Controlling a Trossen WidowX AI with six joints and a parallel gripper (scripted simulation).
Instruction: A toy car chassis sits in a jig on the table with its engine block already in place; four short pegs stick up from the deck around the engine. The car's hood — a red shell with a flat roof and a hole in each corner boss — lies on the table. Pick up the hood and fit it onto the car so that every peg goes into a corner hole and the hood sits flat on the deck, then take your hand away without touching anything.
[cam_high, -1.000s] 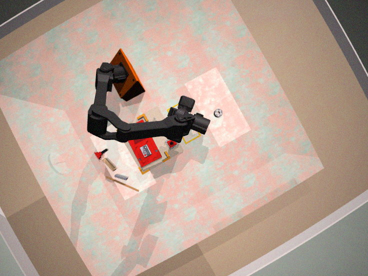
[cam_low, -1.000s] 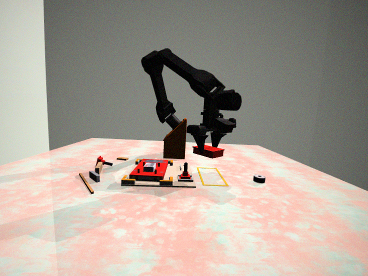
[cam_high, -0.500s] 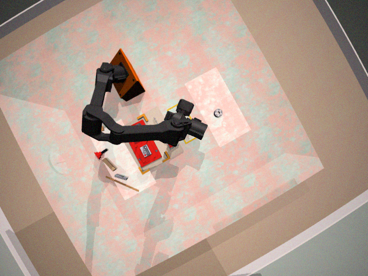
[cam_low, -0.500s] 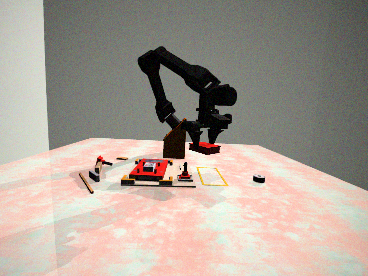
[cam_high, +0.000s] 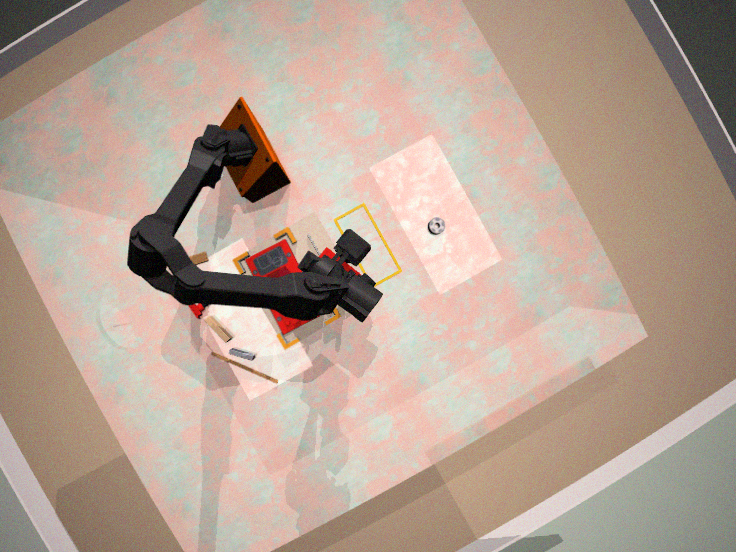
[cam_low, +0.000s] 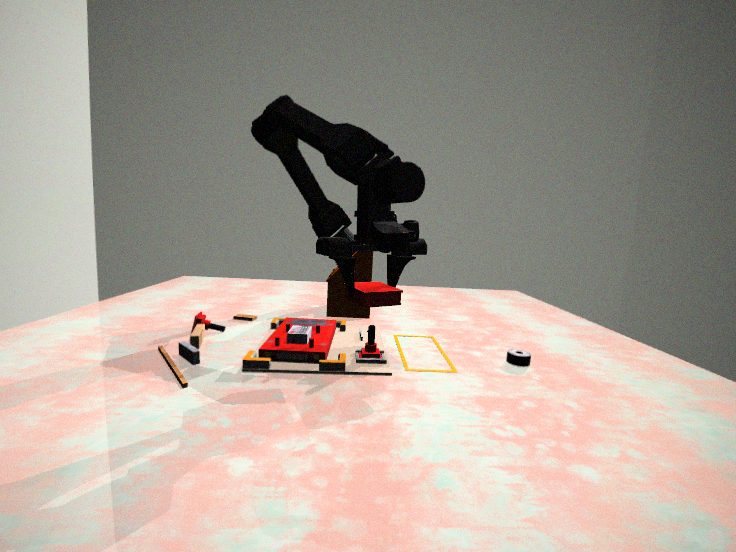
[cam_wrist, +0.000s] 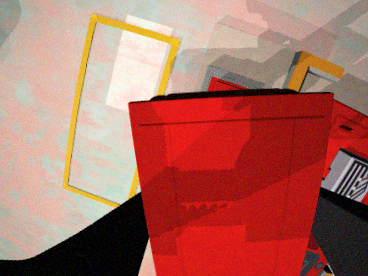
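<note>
Right now my gripper tip is 120 mm to the left of the grey engine block and 80 mm above it. The rest, counted from my gripper tip: red hood 10 mm above; black ring 30 mm ahead, 270 mm to the left, 100 mm below; wooden stick 80 mm ahead, 310 mm to the right, 100 mm below.
</note>
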